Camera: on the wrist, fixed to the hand. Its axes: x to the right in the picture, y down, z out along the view.
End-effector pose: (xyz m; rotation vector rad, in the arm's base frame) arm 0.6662 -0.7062 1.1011 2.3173 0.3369 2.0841
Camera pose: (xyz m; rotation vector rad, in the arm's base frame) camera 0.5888 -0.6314 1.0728 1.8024 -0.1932 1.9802
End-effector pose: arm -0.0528 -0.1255 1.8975 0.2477 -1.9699 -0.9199
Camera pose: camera -0.0057 -0.2081 1.8397 0.0264 -1.4895 -1.4235
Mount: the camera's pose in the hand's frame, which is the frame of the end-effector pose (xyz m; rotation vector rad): -0.0228 -0.0892 -0.0625 -0.5870 0.1457 -0.0529
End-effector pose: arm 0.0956 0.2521 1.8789 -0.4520 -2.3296 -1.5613
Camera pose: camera 0.0835 0.1599 1.8178 -0.3849 -1.7609 -2.2172
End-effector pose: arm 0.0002 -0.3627 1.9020 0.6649 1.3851 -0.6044
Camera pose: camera -0.1094 -0.3775 1.9144 0.2012 1.6210 -0.1682
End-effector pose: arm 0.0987 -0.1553 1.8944 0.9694 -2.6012 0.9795
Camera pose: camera 0.1707 -0.1537 1.9792 0.7672 -2.4890 0.2241
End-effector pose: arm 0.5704 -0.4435 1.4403 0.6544 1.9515 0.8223
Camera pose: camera 0.5153 -0.5348 1.4085 0.1945 1.7147 1.3619
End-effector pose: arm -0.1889 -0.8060 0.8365 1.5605 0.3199 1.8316
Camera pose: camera -0.2160 -0.7406 0.7507 1.0077 -0.1098 1.7869
